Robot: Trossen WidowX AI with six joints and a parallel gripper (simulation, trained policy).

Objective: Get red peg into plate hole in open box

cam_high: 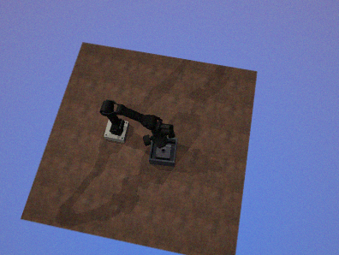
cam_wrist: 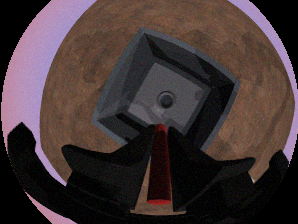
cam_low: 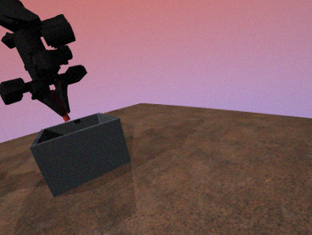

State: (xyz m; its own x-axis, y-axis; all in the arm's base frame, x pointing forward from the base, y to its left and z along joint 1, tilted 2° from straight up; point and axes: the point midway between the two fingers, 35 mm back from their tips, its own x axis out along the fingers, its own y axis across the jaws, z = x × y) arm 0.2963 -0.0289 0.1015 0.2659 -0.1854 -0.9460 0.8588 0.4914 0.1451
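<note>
My gripper tip is now 20 mm below the red peg, 10 mm to the right of it and 10 mm past it. From my gripper tip the other things lie so: dark grey box: 100 mm below, 20 mm to the right, 10 mm ahead; then plate: 80 mm below, 20 mm to the right, 10 mm ahead.
</note>
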